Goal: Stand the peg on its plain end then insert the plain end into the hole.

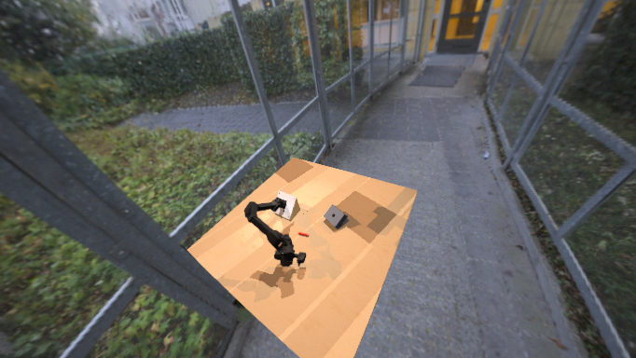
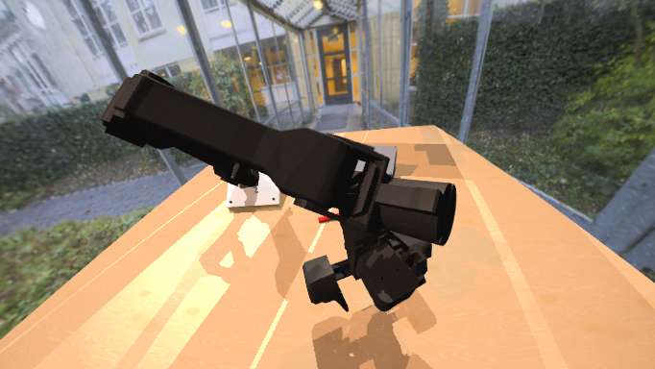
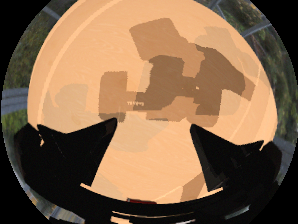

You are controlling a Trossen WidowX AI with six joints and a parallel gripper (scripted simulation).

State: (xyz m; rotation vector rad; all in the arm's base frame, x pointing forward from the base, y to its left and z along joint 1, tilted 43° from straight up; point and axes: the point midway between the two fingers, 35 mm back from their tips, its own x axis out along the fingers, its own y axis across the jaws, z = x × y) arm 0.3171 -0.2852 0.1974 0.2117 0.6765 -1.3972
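Right now the red peg is 50 mm behind my gripper tip, 230 mm to the left of it and 20 mm below it. Round my gripper tip: sloped panel (90 mm ahead, 430 mm to the left, 30 mm above).
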